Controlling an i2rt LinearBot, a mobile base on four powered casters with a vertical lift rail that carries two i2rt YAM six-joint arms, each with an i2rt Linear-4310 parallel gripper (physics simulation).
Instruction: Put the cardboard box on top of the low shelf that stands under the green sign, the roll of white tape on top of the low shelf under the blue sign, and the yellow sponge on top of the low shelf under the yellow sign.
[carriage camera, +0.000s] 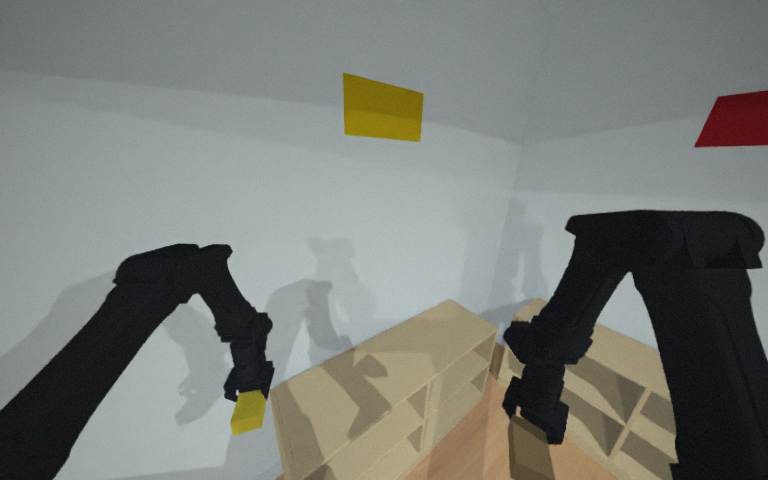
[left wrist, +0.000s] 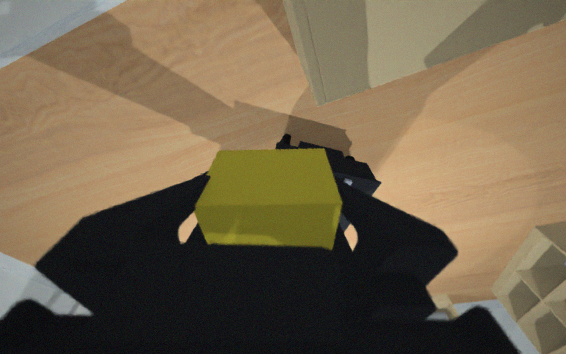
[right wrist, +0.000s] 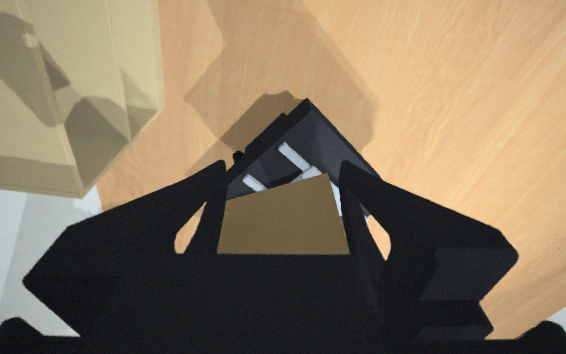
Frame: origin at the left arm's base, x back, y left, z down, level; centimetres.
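Seen in the pictures: left gripper, fingertip midpoint: (left wrist: 273, 175); right gripper, fingertip midpoint: (right wrist: 283, 170).
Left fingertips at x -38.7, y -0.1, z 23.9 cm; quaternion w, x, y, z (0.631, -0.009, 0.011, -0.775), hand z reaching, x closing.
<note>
Pixels of each thing's top centre, then the offset from my left fingertips to it. Level surfaces: height alone.
- yellow sponge, middle of its top: (left wrist: 273, 270) (carriage camera: 249, 399) dx +2.9, dy -0.9, dz -4.7 cm
- yellow sign, middle of its top: (carriage camera: 388, 84) dx -63.2, dy -36.6, dz -94.3 cm
- cardboard box, middle of its top: (right wrist: 304, 321) (carriage camera: 531, 442) dx +17.8, dy -64.5, dz -13.7 cm
- second low shelf, its level: dz +29.8 cm
My left gripper (carriage camera: 248, 393) (left wrist: 273, 175) is shut on the yellow sponge (carriage camera: 248, 412) (left wrist: 270, 197) and holds it in the air at the left end of a low shelf (carriage camera: 407, 353) (left wrist: 400, 40) (right wrist: 137, 30). That shelf stands against the wall under the yellow sign (carriage camera: 382, 108); its top bears shadows and no object that I can see. My right gripper (carriage camera: 532, 427) (right wrist: 283, 170) is shut on the cardboard box (carriage camera: 529, 450) (right wrist: 285, 220) and holds it in the air right of that shelf. The white tape, the green sign and the blue sign do not show in these views.
A red sign (carriage camera: 736, 120) hangs at the right, with a second low shelf (carriage camera: 628, 345) below it, partly behind my right arm. The two shelves nearly meet in the room's corner. Part of the dark mobile base (left wrist: 362, 172) (right wrist: 330, 135) shows under the grippers. Another compartment shelf (left wrist: 525, 260) shows at lower right.
</note>
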